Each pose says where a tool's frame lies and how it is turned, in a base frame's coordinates. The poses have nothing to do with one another.
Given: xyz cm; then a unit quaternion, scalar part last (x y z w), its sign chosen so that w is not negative.
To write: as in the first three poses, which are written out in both.
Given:
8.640 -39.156 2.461 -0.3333 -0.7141 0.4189 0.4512
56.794 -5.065 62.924 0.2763 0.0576 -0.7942 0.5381
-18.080 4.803 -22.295 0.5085 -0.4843 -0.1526 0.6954
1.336 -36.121 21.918 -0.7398 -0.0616 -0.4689 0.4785
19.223 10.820 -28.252 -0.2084 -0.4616 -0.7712 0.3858
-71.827 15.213 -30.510 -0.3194 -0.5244 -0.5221 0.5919
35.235 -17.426 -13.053 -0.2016 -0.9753 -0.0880 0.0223
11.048 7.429 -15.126 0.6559 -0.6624 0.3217 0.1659
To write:
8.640 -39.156 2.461 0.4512 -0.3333 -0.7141 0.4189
56.794 -5.065 62.924 0.5381 0.2763 0.0576 -0.7942
-18.080 4.803 -22.295 0.6954 0.5085 -0.4843 -0.1526
1.336 -36.121 21.918 0.4785 -0.7398 -0.0616 -0.4689
19.223 10.820 -28.252 0.3858 -0.2084 -0.4616 -0.7712
-71.827 15.213 -30.510 0.5919 -0.3194 -0.5244 -0.5221
35.235 -17.426 -13.053 0.0223 -0.2016 -0.9753 -0.0880
11.048 7.429 -15.126 0.1659 0.6559 -0.6624 0.3217

